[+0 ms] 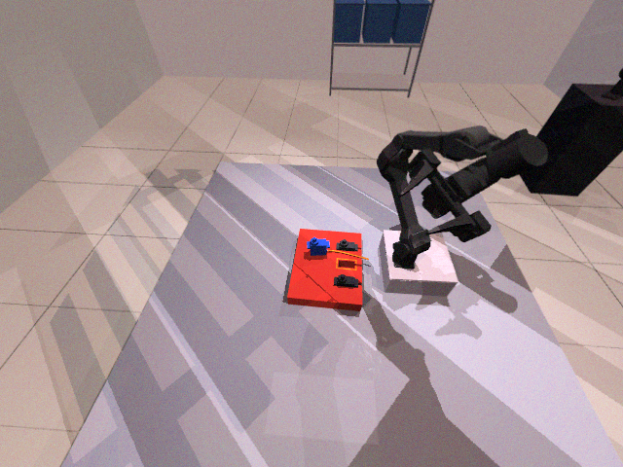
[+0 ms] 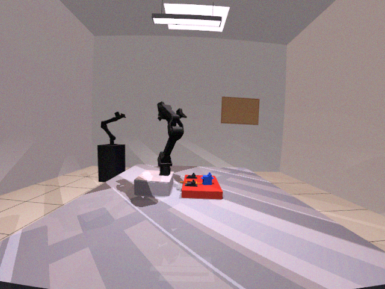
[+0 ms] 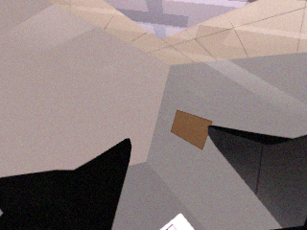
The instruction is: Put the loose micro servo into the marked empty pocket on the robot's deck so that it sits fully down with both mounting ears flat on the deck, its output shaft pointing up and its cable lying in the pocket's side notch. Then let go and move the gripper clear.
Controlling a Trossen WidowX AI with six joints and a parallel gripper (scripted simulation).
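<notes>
My gripper tip is now 190 mm short of the red deck, 180 mm to the left of it and 470 mm above it.
</notes>
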